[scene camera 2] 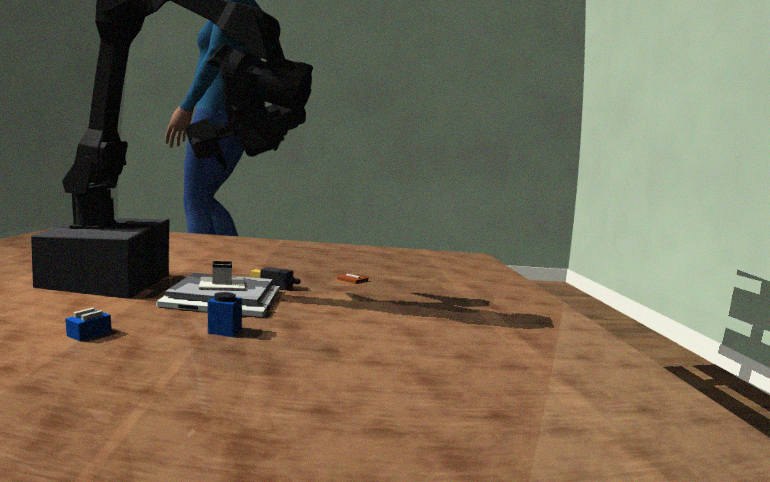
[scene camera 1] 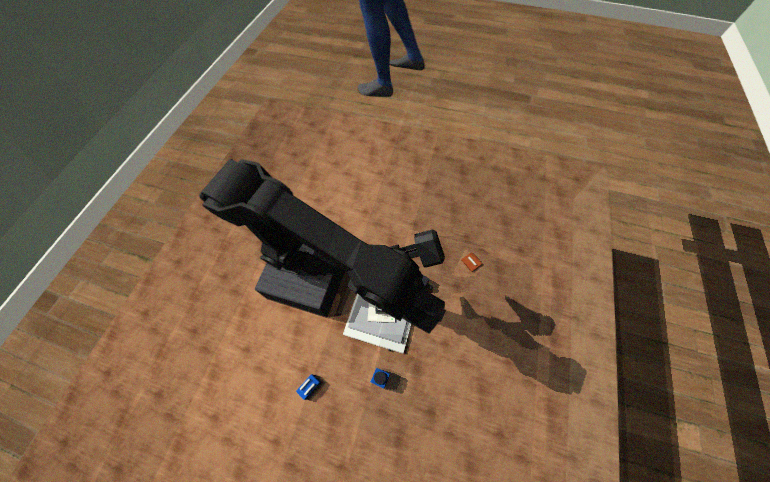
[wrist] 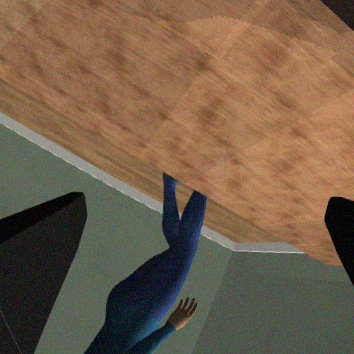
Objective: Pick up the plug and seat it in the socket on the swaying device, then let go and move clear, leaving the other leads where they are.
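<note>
The black plug (scene camera 2: 276, 277) with a yellow end lies on the table behind the device; in scene camera 1 the arm hides most of it. The device (scene camera 1: 363, 327) (scene camera 2: 168, 302) is a white and grey stepped platform in front of the robot base. Its upright grey socket (scene camera 2: 222, 273) stands on a cream plate, partly hidden under the arm in scene camera 1. My gripper (scene camera 2: 250, 157) (wrist: 209, 207) is open and empty, high above the device and the plug. Its fingers stand wide apart in the wrist view, where plug and device do not show.
A blue block with white strips (scene camera 1: 308, 387) (scene camera 2: 88, 326) and a blue block with a round black top (scene camera 1: 380, 377) (scene camera 2: 224, 316) stand at the device's front side. An orange block (scene camera 1: 471, 262) (scene camera 2: 352, 278) lies beyond the plug. A person (scene camera 1: 377, 45) (scene camera 2: 207, 170) (wrist: 150, 280) stands past the table.
</note>
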